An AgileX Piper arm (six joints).
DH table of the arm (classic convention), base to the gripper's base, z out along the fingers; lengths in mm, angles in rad. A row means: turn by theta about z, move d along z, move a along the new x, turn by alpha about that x. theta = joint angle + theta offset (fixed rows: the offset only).
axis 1: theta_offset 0, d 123, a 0, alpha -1.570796
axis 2: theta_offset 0.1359, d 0, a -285, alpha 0
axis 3: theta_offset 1.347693, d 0, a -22, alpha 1.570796
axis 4: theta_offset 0, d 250.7, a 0, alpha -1.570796
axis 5: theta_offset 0, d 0, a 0, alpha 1.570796
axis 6: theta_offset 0, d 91, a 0, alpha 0
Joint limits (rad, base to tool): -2.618..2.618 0..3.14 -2.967..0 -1.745..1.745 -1.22..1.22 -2.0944..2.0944
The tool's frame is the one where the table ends.
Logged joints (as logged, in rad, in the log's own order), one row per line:
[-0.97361, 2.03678, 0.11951, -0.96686, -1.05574, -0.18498]
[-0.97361, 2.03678, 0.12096, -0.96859, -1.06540, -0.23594]
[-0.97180, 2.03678, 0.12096, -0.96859, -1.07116, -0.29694]
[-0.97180, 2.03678, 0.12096, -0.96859, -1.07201, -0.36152]
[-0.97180, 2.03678, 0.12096, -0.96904, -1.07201, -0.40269]
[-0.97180, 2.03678, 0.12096, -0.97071, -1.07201, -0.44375]
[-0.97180, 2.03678, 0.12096, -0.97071, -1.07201, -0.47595]
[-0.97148, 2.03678, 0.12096, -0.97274, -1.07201, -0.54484]
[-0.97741, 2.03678, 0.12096, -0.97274, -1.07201, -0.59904]
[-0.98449, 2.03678, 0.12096, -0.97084, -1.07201, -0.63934]
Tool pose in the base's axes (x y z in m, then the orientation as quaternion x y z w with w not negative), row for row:
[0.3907, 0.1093, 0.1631, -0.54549, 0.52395, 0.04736, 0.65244]
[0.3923, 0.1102, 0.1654, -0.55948, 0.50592, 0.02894, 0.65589]
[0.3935, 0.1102, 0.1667, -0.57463, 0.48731, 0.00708, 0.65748]
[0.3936, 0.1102, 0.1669, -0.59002, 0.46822, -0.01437, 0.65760]
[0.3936, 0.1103, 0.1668, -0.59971, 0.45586, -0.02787, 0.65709]
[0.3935, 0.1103, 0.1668, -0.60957, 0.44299, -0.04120, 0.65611]
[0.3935, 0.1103, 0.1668, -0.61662, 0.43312, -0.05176, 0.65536]
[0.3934, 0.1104, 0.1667, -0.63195, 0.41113, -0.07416, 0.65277]
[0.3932, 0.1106, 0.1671, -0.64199, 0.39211, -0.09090, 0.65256]
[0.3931, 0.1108, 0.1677, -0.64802, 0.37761, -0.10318, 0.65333]
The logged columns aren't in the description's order. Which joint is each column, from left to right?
Columns, left to right: axis 5, axis 2, axis 1, axis 4, axis 3, axis 6.
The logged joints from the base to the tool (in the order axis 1, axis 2, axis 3, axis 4, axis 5, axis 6), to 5 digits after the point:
[0.11951, 2.03678, -1.05574, -0.96686, -0.97361, -0.18498]
[0.12096, 2.03678, -1.06540, -0.96859, -0.97361, -0.23594]
[0.12096, 2.03678, -1.07116, -0.96859, -0.97180, -0.29694]
[0.12096, 2.03678, -1.07201, -0.96859, -0.97180, -0.36152]
[0.12096, 2.03678, -1.07201, -0.96904, -0.97180, -0.40269]
[0.12096, 2.03678, -1.07201, -0.97071, -0.97180, -0.44375]
[0.12096, 2.03678, -1.07201, -0.97071, -0.97180, -0.47595]
[0.12096, 2.03678, -1.07201, -0.97274, -0.97148, -0.54484]
[0.12096, 2.03678, -1.07201, -0.97274, -0.97741, -0.59904]
[0.12096, 2.03678, -1.07201, -0.97084, -0.98449, -0.63934]

